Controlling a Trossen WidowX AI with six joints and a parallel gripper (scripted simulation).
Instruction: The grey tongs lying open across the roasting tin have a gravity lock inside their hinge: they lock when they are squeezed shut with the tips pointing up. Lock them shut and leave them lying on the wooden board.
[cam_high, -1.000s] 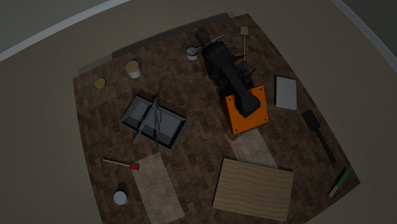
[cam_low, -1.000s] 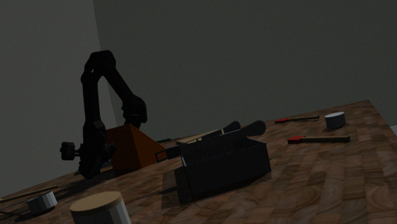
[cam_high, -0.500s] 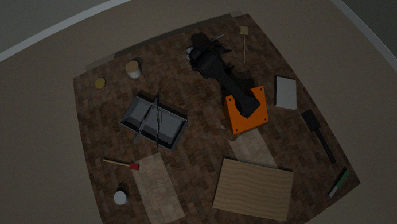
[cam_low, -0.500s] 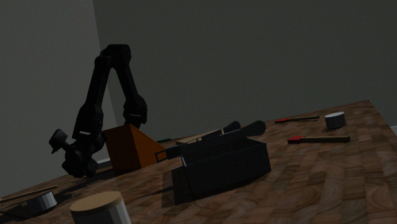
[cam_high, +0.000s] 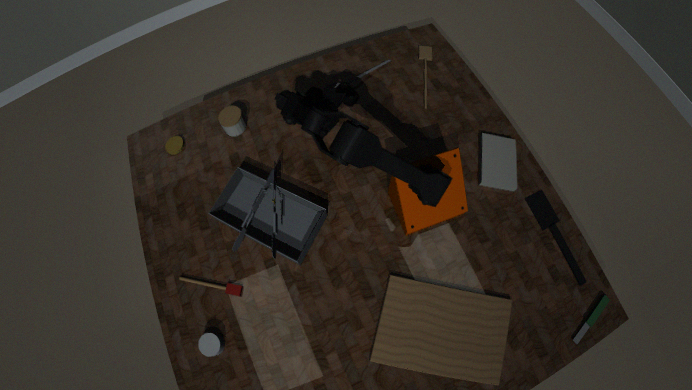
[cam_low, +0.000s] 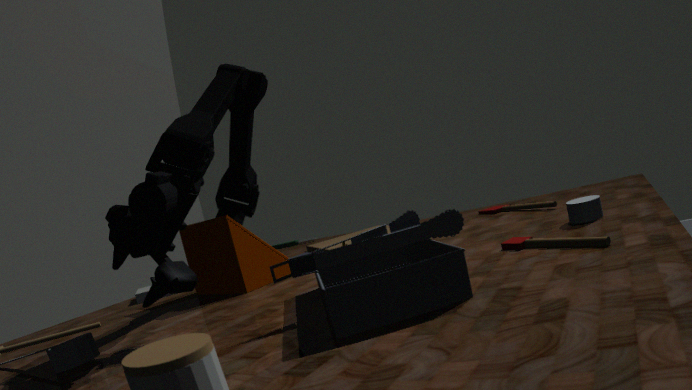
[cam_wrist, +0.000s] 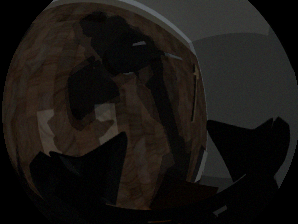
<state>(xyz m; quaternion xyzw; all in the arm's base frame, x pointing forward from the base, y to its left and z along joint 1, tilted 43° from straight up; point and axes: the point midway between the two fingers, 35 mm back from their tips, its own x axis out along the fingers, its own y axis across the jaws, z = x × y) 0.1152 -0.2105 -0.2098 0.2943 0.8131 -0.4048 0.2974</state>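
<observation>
The grey roasting tin is 330 mm ahead of my gripper tip, 210 mm to the left of it and 60 mm below it. Also, from my gripper tip: white block: 400 mm behind, 310 mm to the left, 80 mm below; then lidded can: 350 mm ahead, 160 mm to the right, 60 mm below; then wooden board: 690 mm to the left, 80 mm below.
</observation>
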